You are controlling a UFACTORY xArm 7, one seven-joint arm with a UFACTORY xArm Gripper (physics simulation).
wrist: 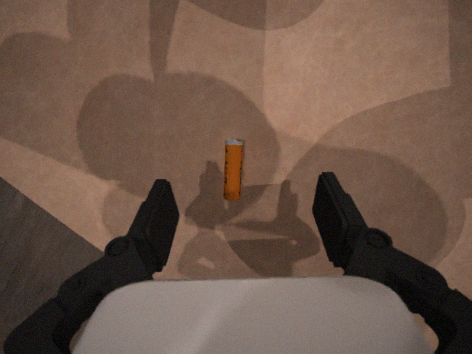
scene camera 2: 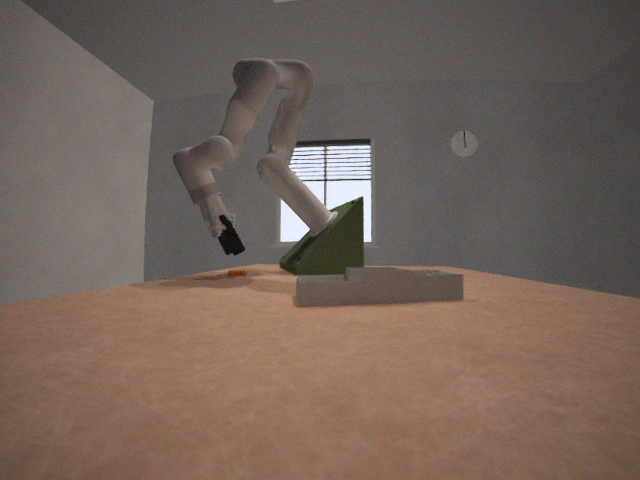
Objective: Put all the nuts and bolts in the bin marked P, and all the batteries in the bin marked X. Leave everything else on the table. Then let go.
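Note:
An orange battery with a silver end lies on its side on the table. My gripper is open and empty, tilted, a little above the battery. In the wrist view the battery lies between the lines of the two fingers, slightly ahead of the tips and a little nearer the left finger. A grey bin unit stands on the table to the right in the scene view. Its marks and its inside are hidden. Nuts and bolts do not show in either view.
The green wedge-shaped base of the arm stands behind the bin unit, to the right of the gripper. The table edge runs across the lower left of the wrist view, with dark floor beyond it. Arm shadows fall around the battery.

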